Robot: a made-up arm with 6 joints. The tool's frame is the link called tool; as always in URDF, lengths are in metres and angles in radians. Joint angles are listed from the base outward. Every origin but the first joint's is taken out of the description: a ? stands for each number. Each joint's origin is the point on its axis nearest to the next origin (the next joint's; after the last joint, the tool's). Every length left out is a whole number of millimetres.
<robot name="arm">
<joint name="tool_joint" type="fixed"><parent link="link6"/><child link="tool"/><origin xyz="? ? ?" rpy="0 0 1.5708"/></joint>
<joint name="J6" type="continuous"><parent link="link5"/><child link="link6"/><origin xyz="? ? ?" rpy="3.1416 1.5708 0"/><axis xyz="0 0 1"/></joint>
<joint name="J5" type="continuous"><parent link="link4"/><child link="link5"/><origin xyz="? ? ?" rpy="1.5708 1.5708 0"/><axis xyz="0 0 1"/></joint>
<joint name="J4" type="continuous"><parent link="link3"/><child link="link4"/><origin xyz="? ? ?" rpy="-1.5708 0 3.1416"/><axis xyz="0 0 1"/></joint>
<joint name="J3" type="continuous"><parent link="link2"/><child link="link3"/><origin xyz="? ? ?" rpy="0 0 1.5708"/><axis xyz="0 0 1"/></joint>
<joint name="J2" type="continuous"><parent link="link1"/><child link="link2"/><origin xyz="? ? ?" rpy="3.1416 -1.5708 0"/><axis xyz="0 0 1"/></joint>
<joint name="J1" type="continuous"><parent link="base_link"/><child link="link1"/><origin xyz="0 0 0.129" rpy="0 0 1.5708"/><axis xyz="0 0 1"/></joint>
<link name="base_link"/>
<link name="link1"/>
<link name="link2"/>
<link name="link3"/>
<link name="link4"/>
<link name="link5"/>
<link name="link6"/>
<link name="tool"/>
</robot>
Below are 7 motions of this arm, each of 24 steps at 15 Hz.
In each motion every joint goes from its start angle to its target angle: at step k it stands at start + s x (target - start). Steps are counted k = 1, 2, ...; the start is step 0. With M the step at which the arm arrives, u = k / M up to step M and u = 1 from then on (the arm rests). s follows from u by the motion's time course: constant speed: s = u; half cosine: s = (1 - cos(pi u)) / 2; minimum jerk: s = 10 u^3 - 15 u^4 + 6 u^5.
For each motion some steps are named. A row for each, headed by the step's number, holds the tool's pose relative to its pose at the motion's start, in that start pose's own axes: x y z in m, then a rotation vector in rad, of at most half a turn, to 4 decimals.
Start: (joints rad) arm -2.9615 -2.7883 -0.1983 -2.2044 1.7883 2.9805
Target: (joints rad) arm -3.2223 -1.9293 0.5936 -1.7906 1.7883 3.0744
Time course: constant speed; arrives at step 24
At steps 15, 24:
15: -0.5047 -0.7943 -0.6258 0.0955 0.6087 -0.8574
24: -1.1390 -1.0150 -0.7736 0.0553 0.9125 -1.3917

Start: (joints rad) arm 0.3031 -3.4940 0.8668 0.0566 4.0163 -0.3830
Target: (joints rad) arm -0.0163 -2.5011 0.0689 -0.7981 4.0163 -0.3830
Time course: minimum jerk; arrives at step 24
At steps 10, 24:
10: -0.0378 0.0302 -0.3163 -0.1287 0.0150 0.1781
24: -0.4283 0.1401 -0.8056 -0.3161 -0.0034 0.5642

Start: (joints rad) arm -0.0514 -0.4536 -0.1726 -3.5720 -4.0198 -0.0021
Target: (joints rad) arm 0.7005 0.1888 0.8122 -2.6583 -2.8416 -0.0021
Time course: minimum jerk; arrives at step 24
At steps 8, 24:
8: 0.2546 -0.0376 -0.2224 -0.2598 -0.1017 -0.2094
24: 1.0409 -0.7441 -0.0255 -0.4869 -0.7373 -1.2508

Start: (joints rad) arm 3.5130 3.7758 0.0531 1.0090 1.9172 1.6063
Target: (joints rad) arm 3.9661 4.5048 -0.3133 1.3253 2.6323 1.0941
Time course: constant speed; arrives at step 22
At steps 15, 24:
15: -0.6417 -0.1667 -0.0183 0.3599 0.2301 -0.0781
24: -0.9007 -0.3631 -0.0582 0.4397 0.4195 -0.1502

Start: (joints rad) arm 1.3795 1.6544 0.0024 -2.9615 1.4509 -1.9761
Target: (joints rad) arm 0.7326 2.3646 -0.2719 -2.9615 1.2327 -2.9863
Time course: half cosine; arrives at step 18
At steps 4, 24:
4: -0.1172 -0.0658 -0.0825 0.0643 0.0106 -0.1994
24: -0.9832 -0.0558 -0.7865 0.6489 0.2091 -1.6038

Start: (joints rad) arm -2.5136 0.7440 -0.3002 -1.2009 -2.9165 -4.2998
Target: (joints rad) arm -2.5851 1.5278 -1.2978 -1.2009 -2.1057 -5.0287
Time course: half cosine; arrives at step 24
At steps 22, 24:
22: 0.3672 0.0400 0.3212 0.7688 0.1731 -0.7470
24: 0.3706 0.0418 0.3296 0.7815 0.1808 -0.7601

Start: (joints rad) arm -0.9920 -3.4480 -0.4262 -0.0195 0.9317 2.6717
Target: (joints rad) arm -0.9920 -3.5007 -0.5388 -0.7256 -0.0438 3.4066
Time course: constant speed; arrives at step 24
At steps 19, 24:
19: 0.1624 0.0986 -0.1484 -0.4800 0.7966 0.0668
24: 0.1993 0.1006 -0.1979 -0.4769 1.0249 0.0115

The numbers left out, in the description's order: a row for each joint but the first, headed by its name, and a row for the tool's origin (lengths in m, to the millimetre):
tool: 0 0 0
J6: -0.139 0 0
J5: 0 0 0
J4: 0 -0.683 0
J3: 0.838 0 0
J2: 0.05 0 0

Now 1 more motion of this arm.
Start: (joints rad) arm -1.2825 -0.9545 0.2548 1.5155 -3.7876 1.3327
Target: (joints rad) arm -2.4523 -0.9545 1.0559 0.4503 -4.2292 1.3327
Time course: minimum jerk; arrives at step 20
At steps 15, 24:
15: -0.7505 -0.0677 0.6164 0.7098 -0.9809 1.5571
24: -0.7940 -0.1449 0.6402 0.8392 -1.1352 1.6887

